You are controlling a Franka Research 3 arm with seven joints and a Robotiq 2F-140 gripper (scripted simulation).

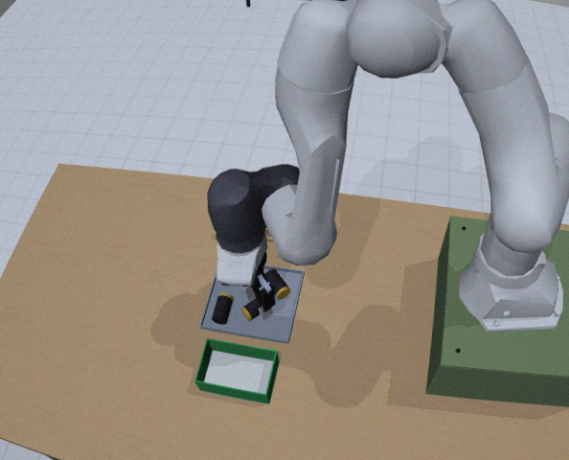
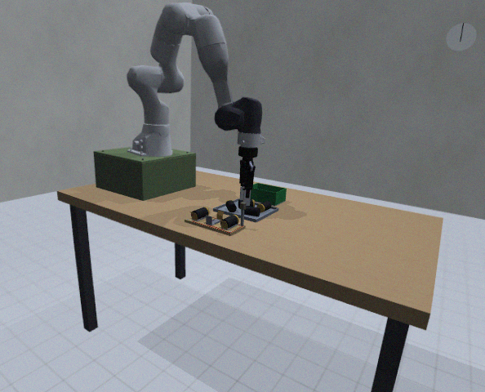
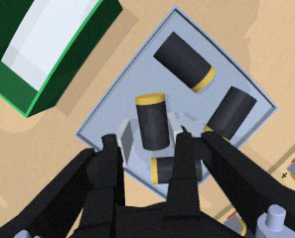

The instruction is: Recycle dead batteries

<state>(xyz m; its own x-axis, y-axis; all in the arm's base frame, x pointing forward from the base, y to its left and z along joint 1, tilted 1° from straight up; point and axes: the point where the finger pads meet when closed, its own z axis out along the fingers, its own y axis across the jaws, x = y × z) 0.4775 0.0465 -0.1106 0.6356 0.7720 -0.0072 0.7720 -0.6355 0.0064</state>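
The tray lies 5 cm below my hand, 2 cm to the right of it and 2 cm ahead of it. Also, from my hand: bulb 19 cm to the right, 12 cm ahead, 3 cm above; green recycling box 16 cm to the left, 4 cm below; grey bulb post 19 cm to the right, 12 cm ahead, 1 cm below.
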